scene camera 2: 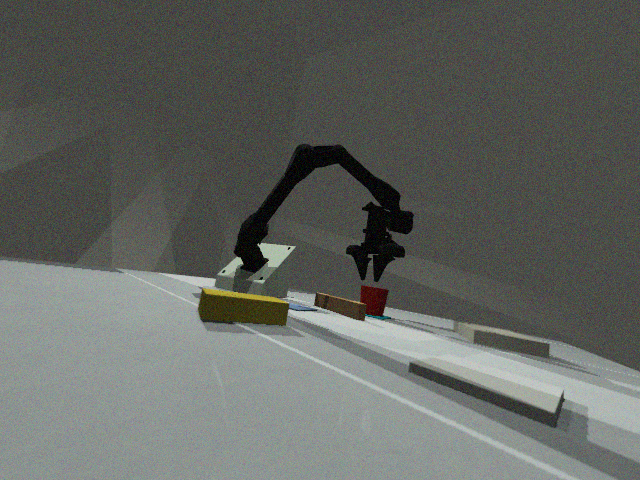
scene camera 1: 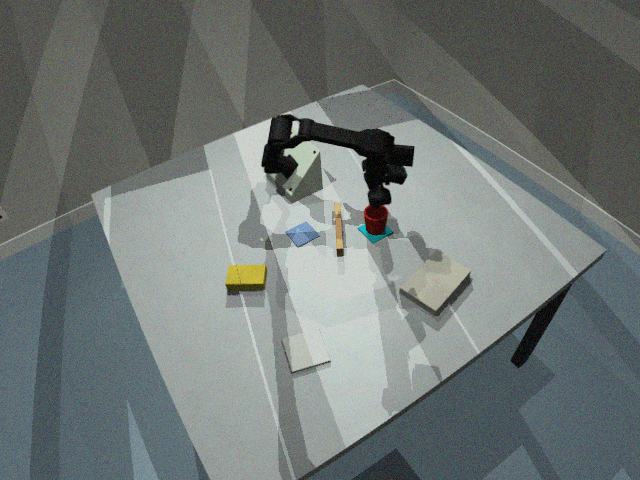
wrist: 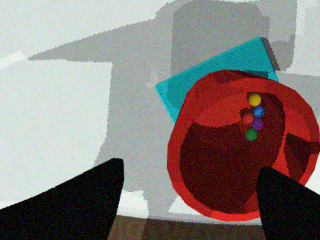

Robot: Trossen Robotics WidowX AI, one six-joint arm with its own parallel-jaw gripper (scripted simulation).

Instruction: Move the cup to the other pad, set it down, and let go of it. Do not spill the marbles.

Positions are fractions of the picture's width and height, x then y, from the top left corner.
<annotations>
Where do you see a thin tile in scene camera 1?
0.48, 0.73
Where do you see a cyan pad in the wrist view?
0.79, 0.24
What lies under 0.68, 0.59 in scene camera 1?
A slab.
</annotations>
